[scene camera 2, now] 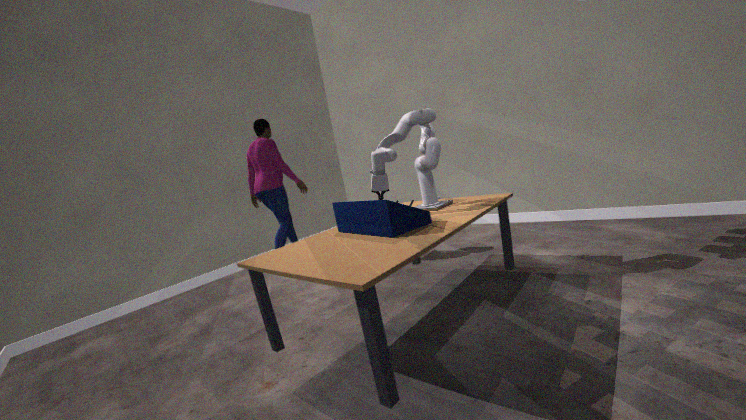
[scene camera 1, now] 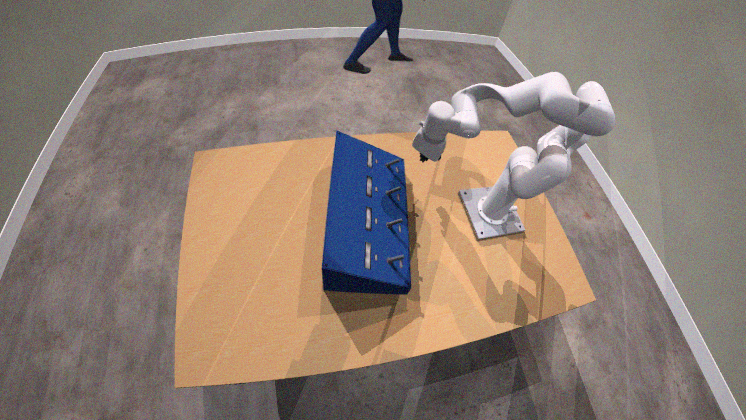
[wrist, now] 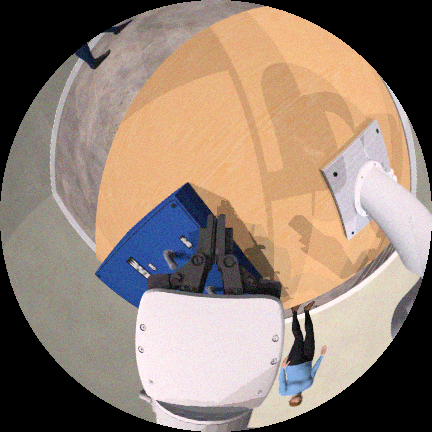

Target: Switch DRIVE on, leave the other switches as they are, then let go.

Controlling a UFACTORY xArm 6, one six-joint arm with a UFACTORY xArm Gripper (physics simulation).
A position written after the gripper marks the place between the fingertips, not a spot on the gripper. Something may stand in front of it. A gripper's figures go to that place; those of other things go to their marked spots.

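The gripper [wrist: 216,222] is 0.14 m from the lens, while a blue sloped switch panel [wrist: 171,228] is 0.22 m from the lens.
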